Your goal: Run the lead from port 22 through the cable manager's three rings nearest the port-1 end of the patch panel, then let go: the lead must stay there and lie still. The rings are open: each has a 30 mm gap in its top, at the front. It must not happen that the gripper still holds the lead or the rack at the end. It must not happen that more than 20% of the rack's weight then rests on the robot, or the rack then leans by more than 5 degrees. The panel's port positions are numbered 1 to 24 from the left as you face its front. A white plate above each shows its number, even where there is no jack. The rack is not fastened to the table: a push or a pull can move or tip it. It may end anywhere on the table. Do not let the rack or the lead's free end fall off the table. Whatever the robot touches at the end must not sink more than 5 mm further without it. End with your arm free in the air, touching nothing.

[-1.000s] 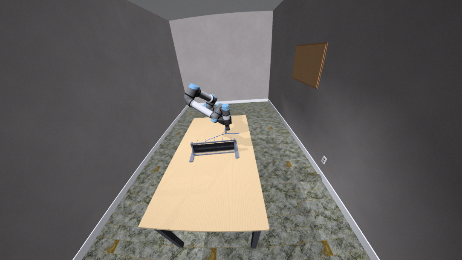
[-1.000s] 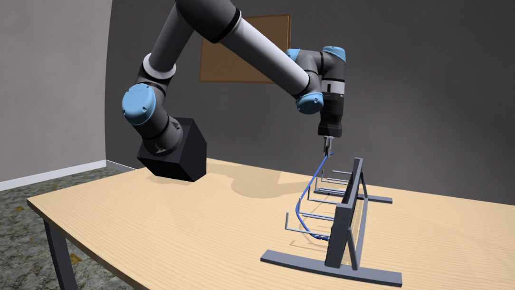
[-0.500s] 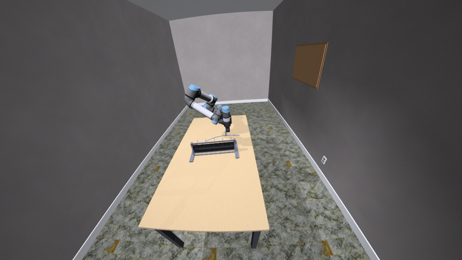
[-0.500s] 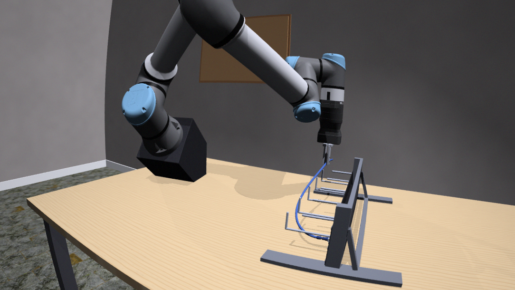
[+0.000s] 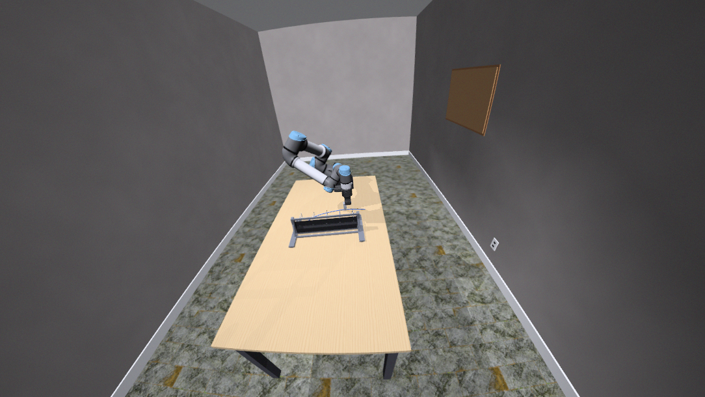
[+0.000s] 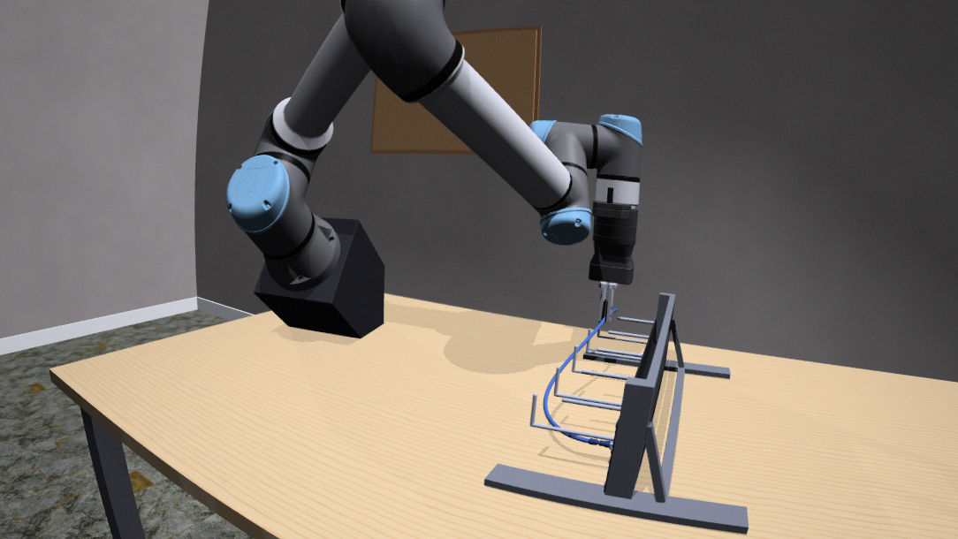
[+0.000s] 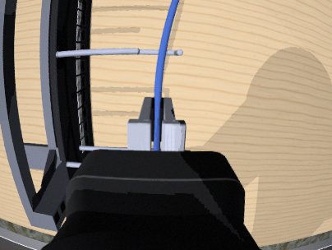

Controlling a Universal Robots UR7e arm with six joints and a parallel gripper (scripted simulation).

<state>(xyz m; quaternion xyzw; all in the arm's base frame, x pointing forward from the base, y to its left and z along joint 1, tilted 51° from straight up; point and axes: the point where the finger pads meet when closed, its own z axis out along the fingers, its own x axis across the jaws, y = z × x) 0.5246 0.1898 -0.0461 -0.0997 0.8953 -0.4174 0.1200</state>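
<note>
Right now the grey rack is 14 cm to the right of my hand, 11 cm ahead of it and 5 cm below it.
</note>
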